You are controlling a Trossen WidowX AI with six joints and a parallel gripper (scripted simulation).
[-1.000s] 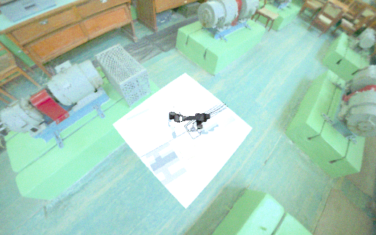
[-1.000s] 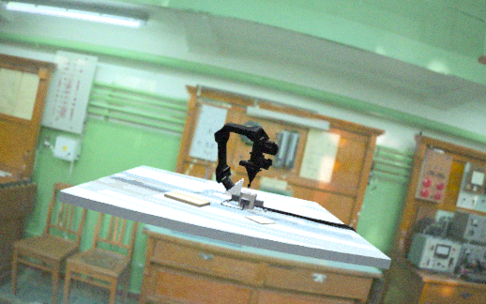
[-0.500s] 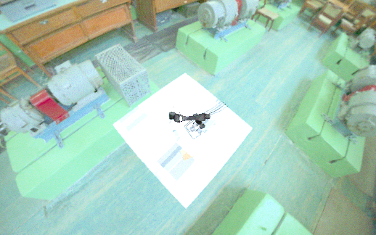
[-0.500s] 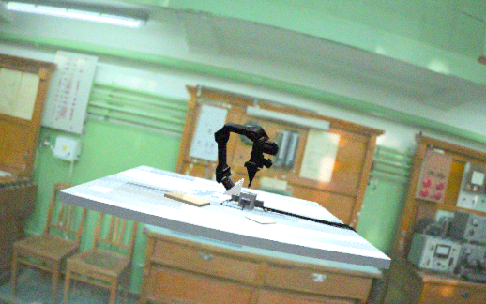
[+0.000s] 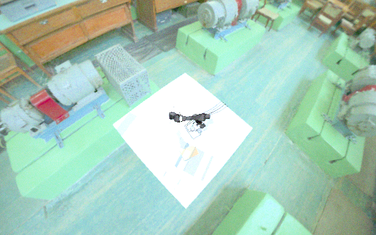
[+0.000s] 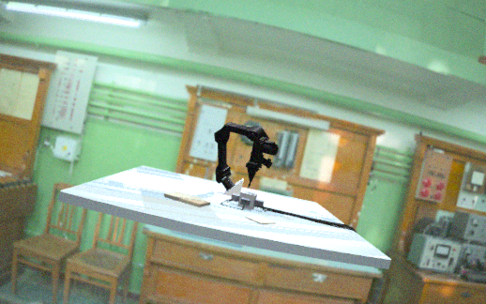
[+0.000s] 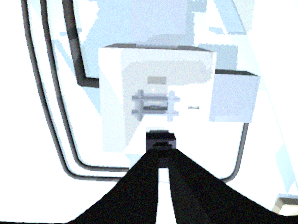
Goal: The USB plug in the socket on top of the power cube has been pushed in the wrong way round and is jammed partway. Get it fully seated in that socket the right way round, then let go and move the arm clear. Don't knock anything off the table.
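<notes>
Right now my gripper tip is 20 mm above the dark USB plug. The rest, counted from my gripper tip: USB socket (10 mm to the left, 70 mm below).
</notes>
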